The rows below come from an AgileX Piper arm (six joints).
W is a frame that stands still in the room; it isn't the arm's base.
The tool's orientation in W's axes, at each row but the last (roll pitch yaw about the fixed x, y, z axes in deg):
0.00, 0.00, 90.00
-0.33, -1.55, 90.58
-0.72, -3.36, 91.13
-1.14, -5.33, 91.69
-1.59, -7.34, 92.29
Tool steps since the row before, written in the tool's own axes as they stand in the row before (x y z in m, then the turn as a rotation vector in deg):
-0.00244, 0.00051, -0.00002, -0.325, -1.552, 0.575
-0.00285, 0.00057, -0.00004, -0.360, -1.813, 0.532
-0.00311, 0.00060, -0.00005, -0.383, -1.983, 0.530
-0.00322, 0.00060, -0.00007, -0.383, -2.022, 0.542
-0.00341, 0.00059, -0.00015, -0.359, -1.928, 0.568
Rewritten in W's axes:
-0.00051, -0.00244, -0.00002, 1.552, -0.325, 0.575
-0.00054, -0.00285, -0.00012, 1.814, -0.356, 0.532
-0.00054, -0.00311, -0.00024, 1.984, -0.376, 0.531
-0.00050, -0.00321, -0.00038, 2.023, -0.376, 0.544
-0.00045, -0.00338, -0.00060, 1.927, -0.359, 0.570

